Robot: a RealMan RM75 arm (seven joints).
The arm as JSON. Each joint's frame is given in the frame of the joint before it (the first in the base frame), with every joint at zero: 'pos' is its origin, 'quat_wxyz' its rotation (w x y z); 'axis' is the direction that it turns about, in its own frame. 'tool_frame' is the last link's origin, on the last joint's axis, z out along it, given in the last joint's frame.
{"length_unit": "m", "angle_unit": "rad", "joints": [
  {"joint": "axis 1", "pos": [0.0, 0.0, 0.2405], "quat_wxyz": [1.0, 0.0, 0.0, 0.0], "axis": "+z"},
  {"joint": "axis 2", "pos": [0.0, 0.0, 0.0], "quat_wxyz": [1.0, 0.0, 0.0, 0.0], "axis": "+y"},
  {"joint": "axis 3", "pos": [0.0, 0.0, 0.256], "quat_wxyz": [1.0, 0.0, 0.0, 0.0], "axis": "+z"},
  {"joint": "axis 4", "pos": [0.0, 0.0, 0.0], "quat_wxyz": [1.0, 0.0, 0.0, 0.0], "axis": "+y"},
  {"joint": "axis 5", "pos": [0.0, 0.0, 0.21], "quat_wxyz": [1.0, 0.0, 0.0, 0.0], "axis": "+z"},
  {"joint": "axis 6", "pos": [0.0, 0.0, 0.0], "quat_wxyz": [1.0, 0.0, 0.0, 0.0], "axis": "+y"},
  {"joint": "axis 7", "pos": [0.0, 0.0, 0.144], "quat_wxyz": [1.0, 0.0, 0.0, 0.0], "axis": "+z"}
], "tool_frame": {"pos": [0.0, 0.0, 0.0], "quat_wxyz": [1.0, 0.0, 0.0, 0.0]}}
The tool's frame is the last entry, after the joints.
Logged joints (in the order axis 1, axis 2, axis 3, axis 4, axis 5, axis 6, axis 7), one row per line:
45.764, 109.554, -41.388, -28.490, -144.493, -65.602, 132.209
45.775, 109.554, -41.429, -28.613, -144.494, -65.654, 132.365
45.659, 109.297, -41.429, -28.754, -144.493, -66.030, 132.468
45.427, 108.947, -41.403, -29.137, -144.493, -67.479, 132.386
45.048, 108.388, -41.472, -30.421, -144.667, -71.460, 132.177
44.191, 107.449, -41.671, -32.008, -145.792, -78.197, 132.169
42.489, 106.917, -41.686, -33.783, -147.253, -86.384, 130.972
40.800, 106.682, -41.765, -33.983, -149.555, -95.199, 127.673
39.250, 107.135, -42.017, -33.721, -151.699, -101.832, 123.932
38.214, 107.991, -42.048, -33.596, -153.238, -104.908, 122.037
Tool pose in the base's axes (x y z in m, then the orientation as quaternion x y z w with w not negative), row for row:
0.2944, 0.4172, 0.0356, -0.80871, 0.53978, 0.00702, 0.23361
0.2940, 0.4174, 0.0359, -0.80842, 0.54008, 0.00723, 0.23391
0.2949, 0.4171, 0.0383, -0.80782, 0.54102, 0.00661, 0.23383
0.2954, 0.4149, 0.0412, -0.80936, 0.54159, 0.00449, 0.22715
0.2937, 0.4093, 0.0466, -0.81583, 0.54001, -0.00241, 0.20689
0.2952, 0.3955, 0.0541, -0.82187, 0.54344, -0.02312, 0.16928
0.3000, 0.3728, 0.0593, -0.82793, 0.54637, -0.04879, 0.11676
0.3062, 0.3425, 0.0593, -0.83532, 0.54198, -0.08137, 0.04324
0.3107, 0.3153, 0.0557, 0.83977, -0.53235, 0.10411, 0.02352
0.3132, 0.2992, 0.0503, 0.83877, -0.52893, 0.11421, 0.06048
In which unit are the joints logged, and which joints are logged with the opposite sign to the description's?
The joints are logged in degrees. Opposite sign: none.
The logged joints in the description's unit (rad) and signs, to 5 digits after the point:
0.79873, 1.91208, -0.72236, -0.49724, -2.52188, -1.14497, 2.30748
0.79892, 1.91208, -0.72307, -0.49939, -2.52190, -1.14588, 2.31021
0.79690, 1.90759, -0.72307, -0.50185, -2.52188, -1.15244, 2.31200
0.79285, 1.90148, -0.72262, -0.50854, -2.52188, -1.17773, 2.31057
0.78624, 1.89173, -0.72382, -0.53095, -2.52492, -1.24721, 2.30692
0.77128, 1.87534, -0.72730, -0.55864, -2.54455, -1.36480, 2.30678
0.74157, 1.86605, -0.72756, -0.58962, -2.57005, -1.50769, 2.28589
0.71209, 1.86195, -0.72894, -0.59312, -2.61023, -1.66154, 2.22831
0.68504, 1.86986, -0.73333, -0.58854, -2.64765, -1.77730, 2.16302
0.66696, 1.88480, -0.73388, -0.58636, -2.67451, -1.83099, 2.12995

